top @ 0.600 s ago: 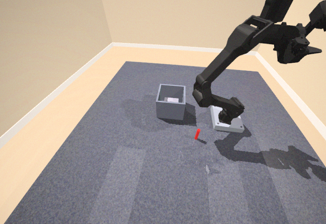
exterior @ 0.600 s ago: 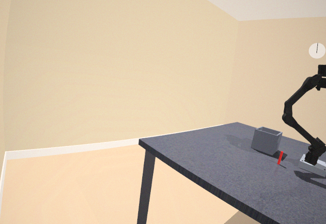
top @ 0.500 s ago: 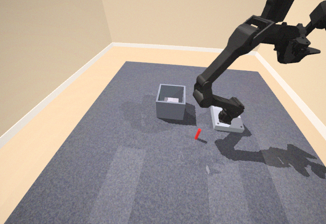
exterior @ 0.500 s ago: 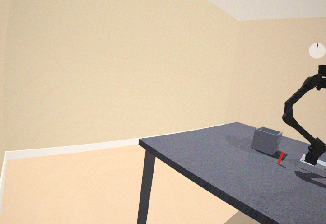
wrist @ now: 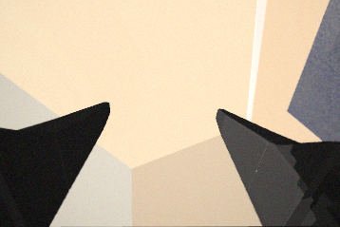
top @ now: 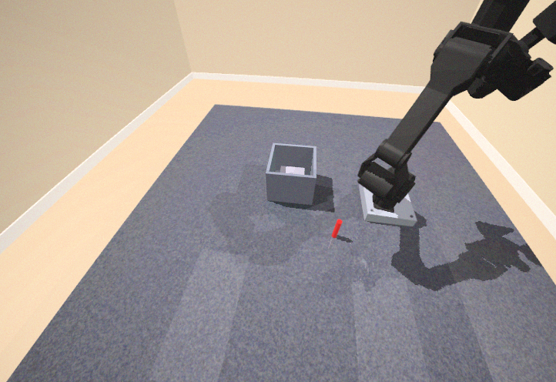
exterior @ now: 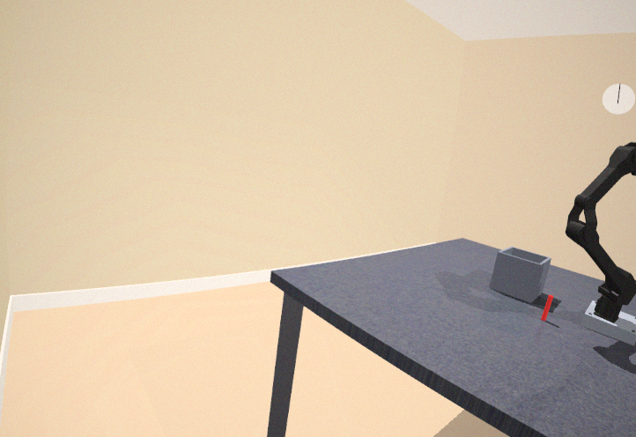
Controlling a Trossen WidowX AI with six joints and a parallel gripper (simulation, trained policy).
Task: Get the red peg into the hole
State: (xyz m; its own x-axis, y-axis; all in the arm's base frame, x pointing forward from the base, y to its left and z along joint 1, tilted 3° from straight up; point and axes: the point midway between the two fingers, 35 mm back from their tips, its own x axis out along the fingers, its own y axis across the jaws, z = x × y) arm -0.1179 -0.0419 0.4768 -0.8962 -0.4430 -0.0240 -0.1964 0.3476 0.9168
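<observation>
Now: gripper tip 47 cm above the red peg, 32 cm short of it and 19 cm to the right of it. Also, from my gripper tip: pale plate 50 cm ahead, 46 cm below, 2 cm to the left.
</observation>
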